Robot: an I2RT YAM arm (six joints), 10 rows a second.
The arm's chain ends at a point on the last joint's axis. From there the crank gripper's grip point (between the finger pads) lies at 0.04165 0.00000 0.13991 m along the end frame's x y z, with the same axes.
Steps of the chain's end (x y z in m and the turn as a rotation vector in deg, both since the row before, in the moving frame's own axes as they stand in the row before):
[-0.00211, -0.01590, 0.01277, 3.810, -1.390, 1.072]
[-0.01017, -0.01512, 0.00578, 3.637, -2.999, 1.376]
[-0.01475, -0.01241, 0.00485, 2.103, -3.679, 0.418]
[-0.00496, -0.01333, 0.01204, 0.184, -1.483, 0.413]
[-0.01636, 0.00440, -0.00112, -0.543, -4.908, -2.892]
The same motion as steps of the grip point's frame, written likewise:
[-0.00543, -0.02448, 0.01346, 3.810, -1.390, 1.072]
[-0.01745, -0.02315, 0.00752, 3.637, -2.999, 1.376]
[-0.02379, -0.01732, 0.00714, 2.103, -3.679, 0.418]
[-0.00859, -0.01349, 0.01307, 0.184, -1.483, 0.413]
[-0.02850, 0.00394, 0.00193, -0.543, -4.908, -2.892]

